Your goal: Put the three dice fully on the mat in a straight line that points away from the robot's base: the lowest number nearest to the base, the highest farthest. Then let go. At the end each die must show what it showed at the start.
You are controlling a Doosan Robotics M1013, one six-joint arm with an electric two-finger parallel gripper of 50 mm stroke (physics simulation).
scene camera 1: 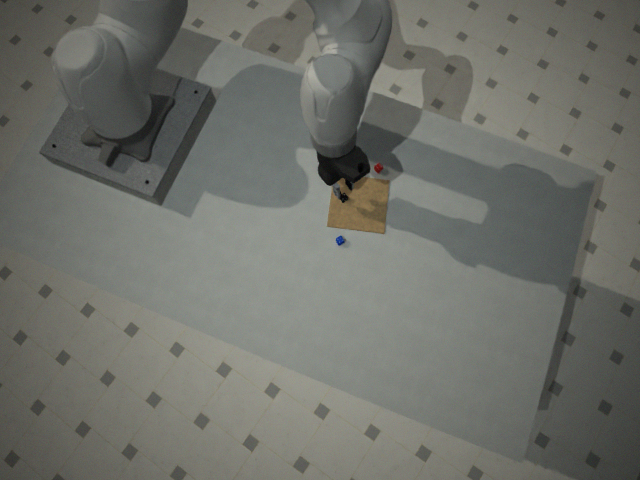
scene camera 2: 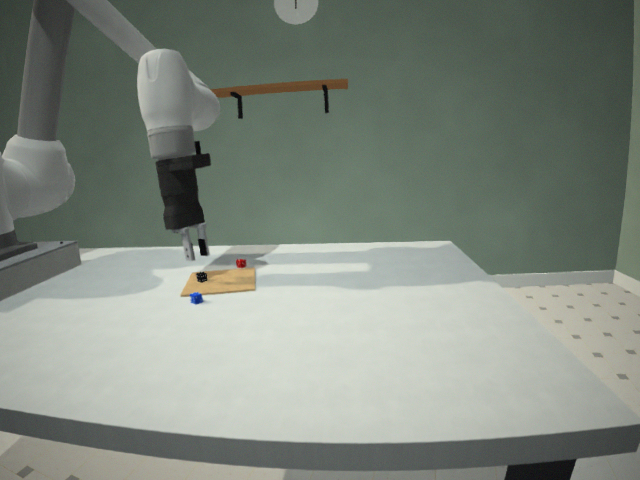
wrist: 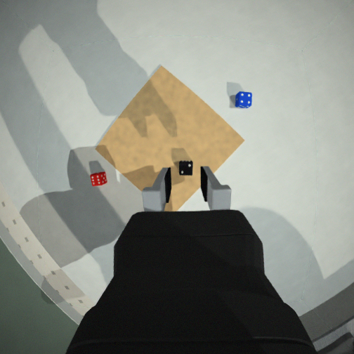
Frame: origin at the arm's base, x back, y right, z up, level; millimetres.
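Seen in the pictures: gripper, fingertip midpoint: (scene camera 1: 343, 190) (scene camera 2: 198, 257); arm's base at its link origin: (scene camera 1: 128, 121).
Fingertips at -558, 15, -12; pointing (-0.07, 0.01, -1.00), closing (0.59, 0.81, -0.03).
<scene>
Offsets run from my fingertips to a thing's middle, as dx, dy, dz. Level surfaces: height alone.
A black die {-3, +1, -41} (scene camera 1: 343, 197) (scene camera 2: 201, 277) (wrist: 185, 168) sits on the tan mat {-42, -1, -51} (scene camera 1: 372, 219) (scene camera 2: 237, 284) (wrist: 165, 90), towards its base side; two pips show on top in the wrist view. My gripper (scene camera 1: 343, 190) (scene camera 2: 197, 256) (wrist: 185, 177) is open and empty, above the black die, with its fingers apart on either side in the wrist view. A blue die {-26, +107, -45} (scene camera 1: 340, 240) (scene camera 2: 196, 298) (wrist: 243, 99) lies on the table beside the mat, four pips up. A red die {-64, -103, -45} (scene camera 1: 378, 167) (scene camera 2: 240, 263) (wrist: 99, 178) lies off the mat's opposite side; its top looks like a six.
The robot's base stands on a grey plinth (scene camera 1: 178, 149) (scene camera 2: 62, 258) at the left of the table {dz -53} (scene camera 1: 289, 299) (scene camera 2: 330, 351). The arm's shadows fall across the mat and around the red die. A wall shelf (scene camera 2: 289, 87) is behind the table.
</scene>
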